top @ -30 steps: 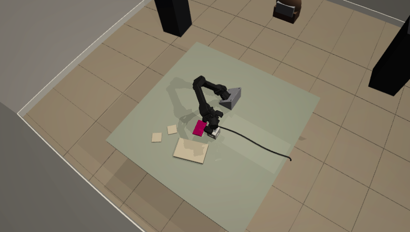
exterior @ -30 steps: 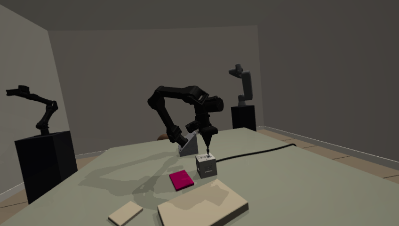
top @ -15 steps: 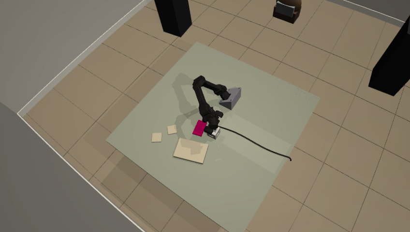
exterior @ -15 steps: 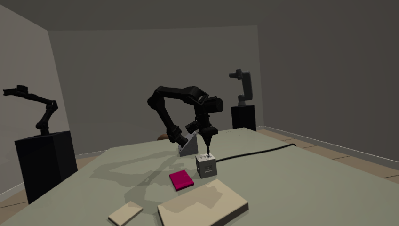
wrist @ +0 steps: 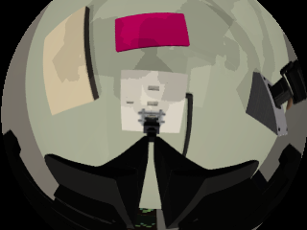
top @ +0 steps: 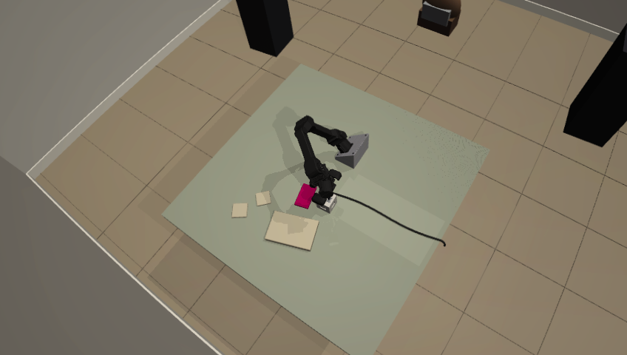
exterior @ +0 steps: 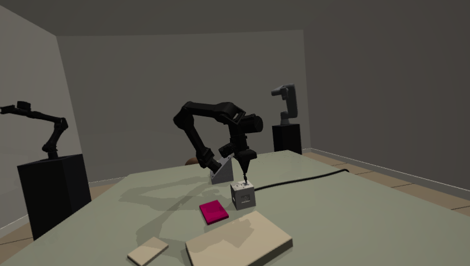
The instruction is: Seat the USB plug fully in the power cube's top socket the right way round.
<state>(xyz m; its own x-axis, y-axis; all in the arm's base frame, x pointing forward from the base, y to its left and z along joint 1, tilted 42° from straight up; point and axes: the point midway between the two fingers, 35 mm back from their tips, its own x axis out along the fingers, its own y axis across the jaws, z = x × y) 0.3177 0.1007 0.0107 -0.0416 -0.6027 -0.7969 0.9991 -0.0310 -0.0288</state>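
My gripper tip is 20 mm above the dark USB plug. From my gripper tip the other things lie so: tan tile 130 mm ahead, 340 mm to the right, 120 mm below; then magenta block 10 mm ahead, 140 mm to the right, 120 mm below; then tan board 210 mm ahead, 100 mm to the right, 110 mm below.
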